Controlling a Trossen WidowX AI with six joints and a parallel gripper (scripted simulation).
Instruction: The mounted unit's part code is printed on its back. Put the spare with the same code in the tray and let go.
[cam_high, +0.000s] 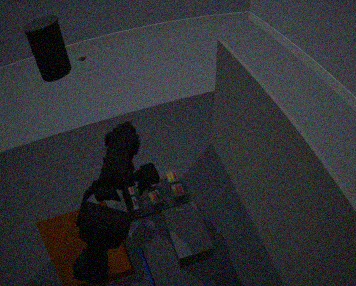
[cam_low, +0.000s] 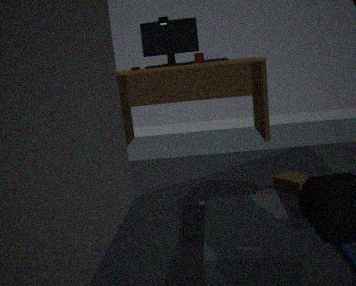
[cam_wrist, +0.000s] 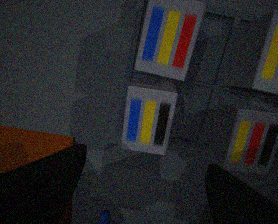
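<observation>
Now: gripper tip 6 cm above the spare block. Round my gripper tip: tall panel: 34 cm ahead, 18 cm to the right, 13 cm above; grey mounted unit: 12 cm ahead, 15 cm to the right, 5 cm below; pale grey tray: 15 cm ahead, 37 cm to the right, 10 cm below.
</observation>
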